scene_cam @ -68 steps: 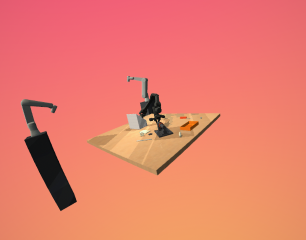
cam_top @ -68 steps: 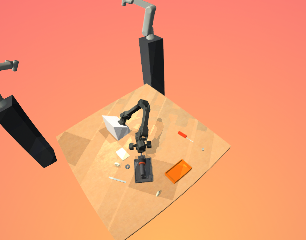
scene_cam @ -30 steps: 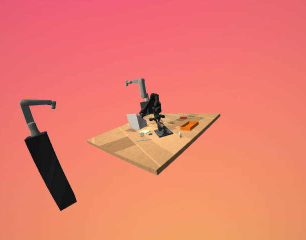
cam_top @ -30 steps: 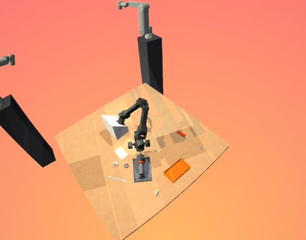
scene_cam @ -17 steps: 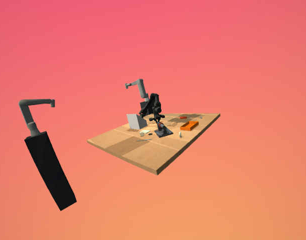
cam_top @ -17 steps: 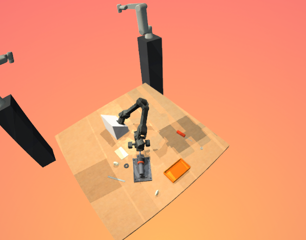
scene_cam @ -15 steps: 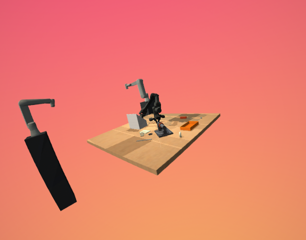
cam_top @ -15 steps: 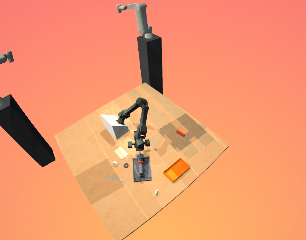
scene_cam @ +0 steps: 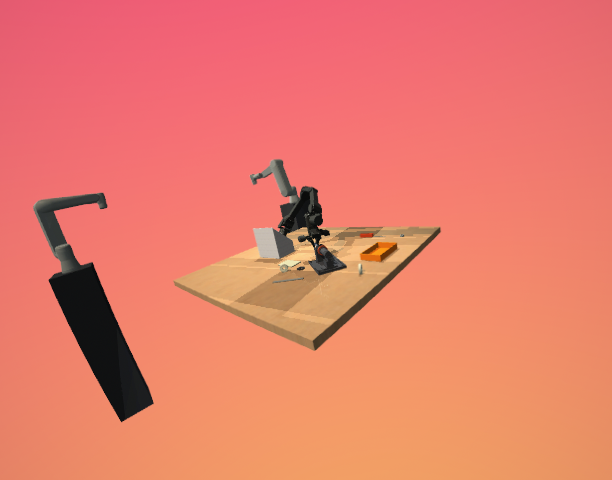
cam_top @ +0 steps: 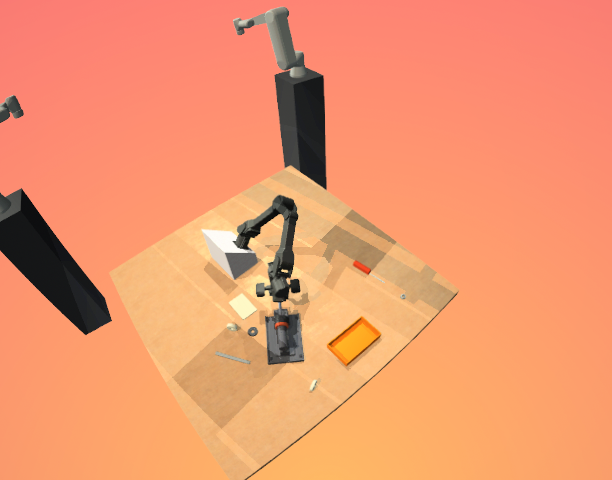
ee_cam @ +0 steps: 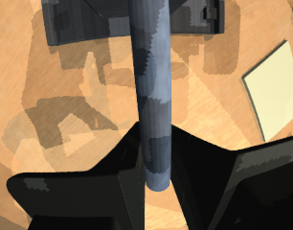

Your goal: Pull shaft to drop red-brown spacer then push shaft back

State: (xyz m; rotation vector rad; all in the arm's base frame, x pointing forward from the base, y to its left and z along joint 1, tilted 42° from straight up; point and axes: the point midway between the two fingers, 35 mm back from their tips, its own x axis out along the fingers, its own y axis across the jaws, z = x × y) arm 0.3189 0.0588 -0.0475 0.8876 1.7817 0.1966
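My gripper tip is now 60 mm short of the blue-grey shaft, 30 mm to the left of it and 30 mm below it. Round my gripper tip: red-brown spacer: 140 mm ahead, 80 mm to the right, 30 mm above; then grey support: 160 mm ahead, 90 mm to the right; then pale card: 90 mm behind, 150 mm to the right, 40 mm below.
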